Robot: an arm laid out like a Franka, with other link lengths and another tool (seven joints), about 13 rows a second.
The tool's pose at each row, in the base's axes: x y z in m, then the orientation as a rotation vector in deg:
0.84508, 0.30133, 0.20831, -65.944, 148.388, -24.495
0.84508, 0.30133, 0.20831, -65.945, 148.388, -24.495
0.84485, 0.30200, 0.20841, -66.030, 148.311, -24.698
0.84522, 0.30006, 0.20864, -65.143, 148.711, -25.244
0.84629, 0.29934, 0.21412, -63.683, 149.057, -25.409
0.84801, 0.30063, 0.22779, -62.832, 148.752, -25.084
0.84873, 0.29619, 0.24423, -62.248, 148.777, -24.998
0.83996, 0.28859, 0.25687, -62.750, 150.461, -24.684
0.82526, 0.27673, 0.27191, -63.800, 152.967, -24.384
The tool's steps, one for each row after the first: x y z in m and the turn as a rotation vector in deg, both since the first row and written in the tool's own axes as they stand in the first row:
0.00000, 0.00000, 0.00000, 0.000, 0.000, -0.001
-0.00037, 0.00055, -0.00028, 0.127, 0.036, -0.093
0.00082, -0.00103, -0.00006, 0.475, 0.388, 0.501
-0.00003, -0.00426, -0.00459, 0.766, 0.425, 1.517
-0.00386, -0.00969, -0.01672, 0.917, -0.141, 2.086
-0.00309, -0.01916, -0.03087, 0.995, -0.277, 2.495
0.00667, -0.02286, -0.04449, -0.033, 1.114, 2.431
0.02316, -0.02620, -0.06181, -1.531, 3.321, 2.107

